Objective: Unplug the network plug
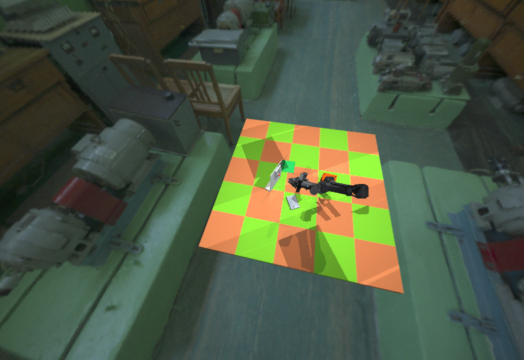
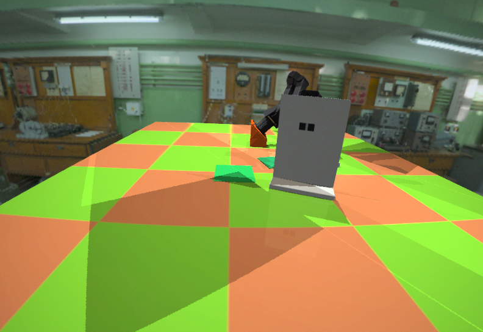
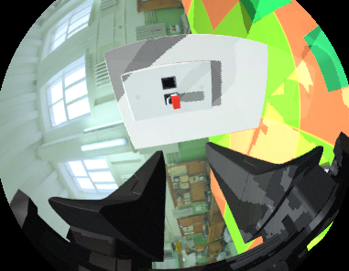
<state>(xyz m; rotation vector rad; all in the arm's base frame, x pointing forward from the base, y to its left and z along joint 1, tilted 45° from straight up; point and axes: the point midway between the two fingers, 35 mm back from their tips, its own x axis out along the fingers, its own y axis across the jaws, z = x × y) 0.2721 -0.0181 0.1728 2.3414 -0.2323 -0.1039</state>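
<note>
Now: the network plug 8 cm ahead of my gripper tip and 4 cm to the right of it. Round my gripper tip: marked square (23 cm to the right, 17 cm below, 1 cm ahead); upright grey panel (10 cm ahead, 6 cm below, 5 cm to the right).
</note>
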